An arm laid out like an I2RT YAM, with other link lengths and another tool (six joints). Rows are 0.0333 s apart.
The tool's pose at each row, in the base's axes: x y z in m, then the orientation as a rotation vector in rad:
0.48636, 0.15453, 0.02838, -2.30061, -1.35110, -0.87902
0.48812, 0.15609, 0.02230, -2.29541, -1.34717, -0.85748
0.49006, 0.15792, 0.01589, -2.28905, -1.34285, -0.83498
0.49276, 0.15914, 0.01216, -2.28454, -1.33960, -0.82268
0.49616, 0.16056, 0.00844, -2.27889, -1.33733, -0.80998
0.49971, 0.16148, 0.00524, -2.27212, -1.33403, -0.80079
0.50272, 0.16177, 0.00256, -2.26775, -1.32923, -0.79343
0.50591, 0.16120, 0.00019, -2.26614, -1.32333, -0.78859
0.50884, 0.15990, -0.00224, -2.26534, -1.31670, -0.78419
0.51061, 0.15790, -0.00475, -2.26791, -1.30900, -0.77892
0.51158, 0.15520, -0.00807, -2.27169, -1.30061, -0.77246
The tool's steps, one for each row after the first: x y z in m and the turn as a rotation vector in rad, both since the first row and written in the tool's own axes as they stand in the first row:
-0.00232, 0.00060, 0.00606, 0.01623, -0.00522, 0.00656
-0.00461, 0.00122, 0.01259, 0.03383, -0.01022, 0.01344
-0.00527, 0.00286, 0.01701, 0.04428, -0.01215, 0.01771
-0.00554, 0.00502, 0.02177, 0.05564, -0.01398, 0.02125
-0.00575, 0.00756, 0.02592, 0.06599, -0.01330, 0.02468
-0.00624, 0.00996, 0.02913, 0.07382, -0.01269, 0.02908
-0.00702, 0.01296, 0.03169, 0.07841, -0.01213, 0.03407
-0.00842, 0.01608, 0.03380, 0.08227, -0.01160, 0.03959
-0.01076, 0.01855, 0.03517, 0.08429, -0.01304, 0.04641
-0.01438, 0.02064, 0.03650, 0.08615, -0.01552, 0.05409

